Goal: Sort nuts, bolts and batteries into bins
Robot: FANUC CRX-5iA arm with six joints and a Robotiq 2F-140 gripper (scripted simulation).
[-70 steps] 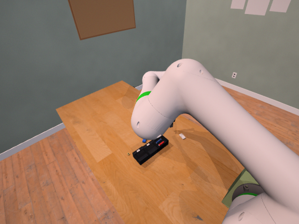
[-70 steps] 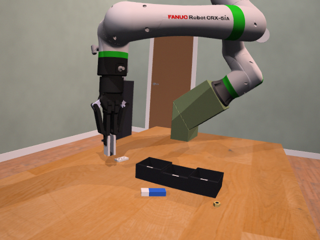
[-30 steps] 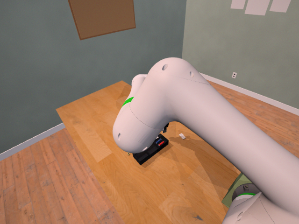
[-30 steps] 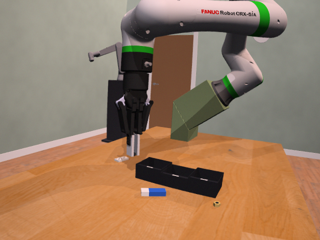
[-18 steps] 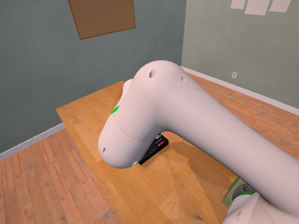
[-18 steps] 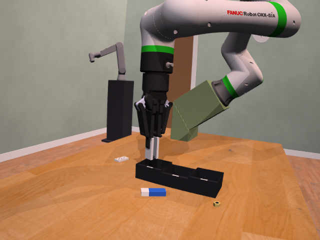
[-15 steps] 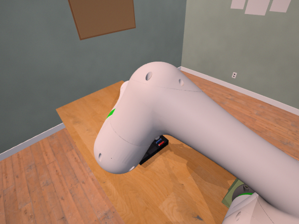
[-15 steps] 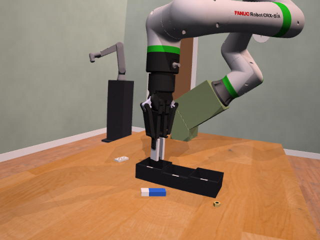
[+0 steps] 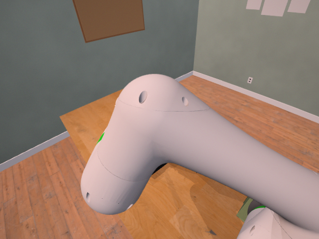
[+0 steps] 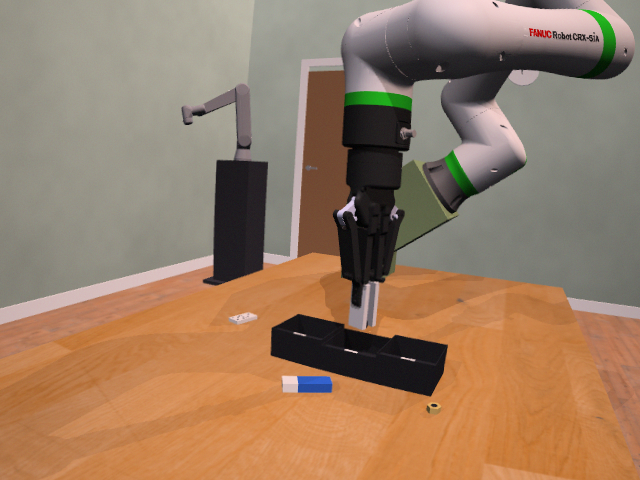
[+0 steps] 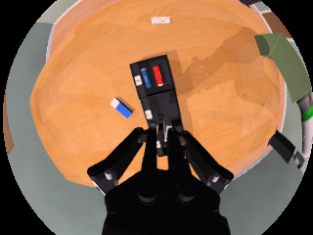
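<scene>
Right now the brass nut is 90 mm ahead of my hand, 130 mm to the left of it and 100 mm below it. From my hand the other things lie so: black three-compartment bin (80 mm below); then black nut (30 mm below); then red battery (20 mm behind, 80 mm to the right, 90 mm below).
</scene>
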